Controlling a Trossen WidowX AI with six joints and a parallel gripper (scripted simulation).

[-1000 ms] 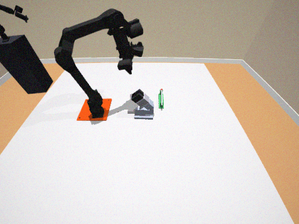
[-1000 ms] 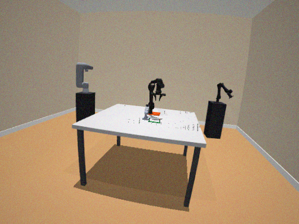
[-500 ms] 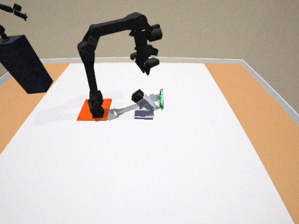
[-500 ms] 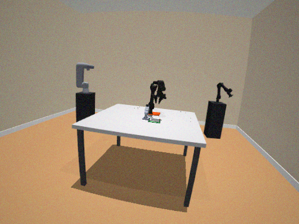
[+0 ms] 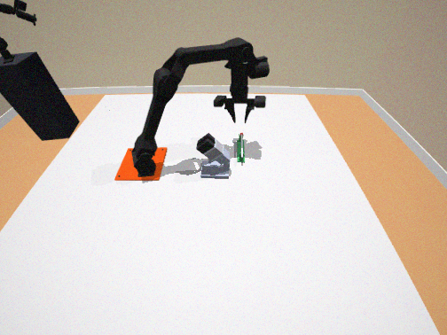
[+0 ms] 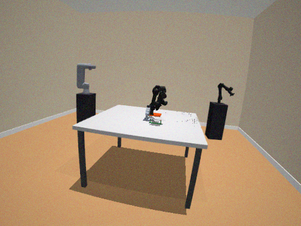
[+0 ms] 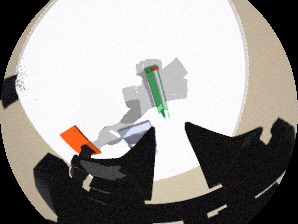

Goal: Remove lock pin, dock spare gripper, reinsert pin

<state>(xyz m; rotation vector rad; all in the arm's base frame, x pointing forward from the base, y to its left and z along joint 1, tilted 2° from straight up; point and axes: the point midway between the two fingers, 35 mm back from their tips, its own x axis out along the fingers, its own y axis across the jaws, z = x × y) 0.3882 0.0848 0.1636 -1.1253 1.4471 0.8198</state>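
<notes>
Now: gripper tip 1 cm short of the green pin cradle and 13 cm above it. From my gripper tip the other things lie so: grey mount: 9 cm behind, 11 cm to the right, 10 cm below; spare gripper: 12 cm behind, 10 cm to the right, 3 cm below.
</notes>
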